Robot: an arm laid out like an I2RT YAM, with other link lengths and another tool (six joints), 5 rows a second.
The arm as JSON. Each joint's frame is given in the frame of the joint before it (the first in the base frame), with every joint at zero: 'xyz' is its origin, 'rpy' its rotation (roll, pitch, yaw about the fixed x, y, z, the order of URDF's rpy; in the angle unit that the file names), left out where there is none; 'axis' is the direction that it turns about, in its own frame. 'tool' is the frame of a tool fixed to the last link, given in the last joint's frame.
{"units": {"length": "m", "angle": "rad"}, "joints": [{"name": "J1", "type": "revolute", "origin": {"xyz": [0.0, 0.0, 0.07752]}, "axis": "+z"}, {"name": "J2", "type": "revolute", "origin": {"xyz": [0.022, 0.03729, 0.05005], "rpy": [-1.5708, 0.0, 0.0]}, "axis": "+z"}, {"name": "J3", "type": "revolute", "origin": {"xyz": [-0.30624, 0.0, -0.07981], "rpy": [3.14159, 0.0, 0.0]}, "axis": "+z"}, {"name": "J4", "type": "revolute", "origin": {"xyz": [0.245, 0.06, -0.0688]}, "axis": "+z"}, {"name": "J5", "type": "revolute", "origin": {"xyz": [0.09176, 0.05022, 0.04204], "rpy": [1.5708, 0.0, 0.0]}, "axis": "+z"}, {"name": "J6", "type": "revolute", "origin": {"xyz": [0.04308, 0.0, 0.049], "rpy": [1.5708, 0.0, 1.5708]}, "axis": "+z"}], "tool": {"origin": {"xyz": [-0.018, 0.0, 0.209], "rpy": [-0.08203, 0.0, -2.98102]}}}
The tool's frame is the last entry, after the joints.
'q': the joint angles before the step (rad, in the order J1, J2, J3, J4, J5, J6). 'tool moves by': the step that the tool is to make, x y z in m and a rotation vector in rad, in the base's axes. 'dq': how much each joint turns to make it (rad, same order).
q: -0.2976, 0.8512, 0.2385, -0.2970, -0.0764, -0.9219
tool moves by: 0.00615, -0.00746, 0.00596, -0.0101, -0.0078, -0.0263
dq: -0.0002, 0.0183, 0.0198, 0.0100, 0.0219, 0.0160
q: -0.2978, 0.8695, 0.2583, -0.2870, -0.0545, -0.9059
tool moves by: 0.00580, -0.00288, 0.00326, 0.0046, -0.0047, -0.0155
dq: 0.0002, 0.0258, 0.0148, 0.0150, 0.0053, 0.0159
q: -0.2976, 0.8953, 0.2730, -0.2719, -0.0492, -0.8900
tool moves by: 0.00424, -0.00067, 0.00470, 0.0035, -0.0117, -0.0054
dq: 0.0001, 0.0021, 0.0107, 0.0020, -0.0018, 0.0086
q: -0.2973, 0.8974, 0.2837, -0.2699, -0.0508, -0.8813
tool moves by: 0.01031, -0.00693, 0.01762, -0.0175, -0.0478, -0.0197
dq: -0.0002, -0.0279, 0.0233, 0.0002, 0.0148, 0.0130
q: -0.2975, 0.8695, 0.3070, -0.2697, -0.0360, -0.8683
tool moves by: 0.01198, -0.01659, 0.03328, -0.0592, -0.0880, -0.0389
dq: -0.0001, -0.0735, 0.0294, -0.0014, 0.0492, 0.0055
